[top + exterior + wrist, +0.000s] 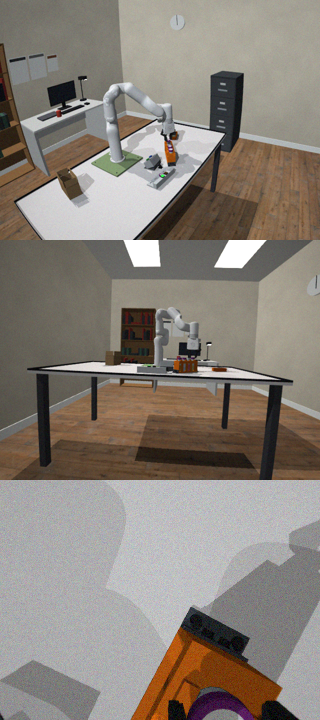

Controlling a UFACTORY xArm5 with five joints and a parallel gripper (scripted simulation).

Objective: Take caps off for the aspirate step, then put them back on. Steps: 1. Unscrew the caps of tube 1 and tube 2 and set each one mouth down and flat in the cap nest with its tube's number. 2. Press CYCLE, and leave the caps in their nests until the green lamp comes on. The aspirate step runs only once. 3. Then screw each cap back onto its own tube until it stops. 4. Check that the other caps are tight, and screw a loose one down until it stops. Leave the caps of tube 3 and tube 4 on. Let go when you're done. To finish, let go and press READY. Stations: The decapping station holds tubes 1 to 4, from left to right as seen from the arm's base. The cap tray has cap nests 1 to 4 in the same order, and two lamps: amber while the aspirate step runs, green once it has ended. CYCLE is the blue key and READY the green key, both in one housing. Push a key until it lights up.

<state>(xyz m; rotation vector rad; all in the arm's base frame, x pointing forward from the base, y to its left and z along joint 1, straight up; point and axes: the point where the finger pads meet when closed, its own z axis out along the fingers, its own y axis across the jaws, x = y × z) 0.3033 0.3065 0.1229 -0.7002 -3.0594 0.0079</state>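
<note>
My hand is 20 mm above the purple cap marked 1. From my hand the other things lie so: grey key housing: 20 mm behind, 230 mm to the right, 80 mm below; cap 4: 90 mm ahead, 130 mm to the right, 20 mm below; blue cycle key: 40 mm behind, 210 mm to the right, 70 mm below.
</note>
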